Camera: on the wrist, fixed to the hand. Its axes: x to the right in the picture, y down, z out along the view.
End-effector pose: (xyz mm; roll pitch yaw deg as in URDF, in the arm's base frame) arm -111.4 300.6 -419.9 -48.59 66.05 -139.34
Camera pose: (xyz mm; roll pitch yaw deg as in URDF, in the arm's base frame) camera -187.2 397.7 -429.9 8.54 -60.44 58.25
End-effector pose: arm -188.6 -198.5 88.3 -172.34 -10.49 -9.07
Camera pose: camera -191.8 -136.6 195.3 147.94 0.90 169.83
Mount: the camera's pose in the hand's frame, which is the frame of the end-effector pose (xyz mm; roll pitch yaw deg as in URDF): 6.8 -74.4 -98.5 -24.10 9.35 -177.61
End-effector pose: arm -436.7 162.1 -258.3 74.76 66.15 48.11
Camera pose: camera -550.7 148.0 -304.0 -83.74 -60.27 -149.00
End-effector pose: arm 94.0 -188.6 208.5 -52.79 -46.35 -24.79
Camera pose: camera 46.7 -302.7 213.2 38.67 49.33 168.90
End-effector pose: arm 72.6 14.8 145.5 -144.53 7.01 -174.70
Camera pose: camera 51.2 9.4 267.1 119.51 -15.98 8.92
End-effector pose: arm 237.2 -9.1 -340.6 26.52 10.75 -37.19
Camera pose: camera 210.8 -17.5 -461.1 -50.60 -1.32 140.76
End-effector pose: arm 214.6 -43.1 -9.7 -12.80 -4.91 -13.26
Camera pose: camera 206.2 -138.1 -88.4 -10.78 13.48 171.23
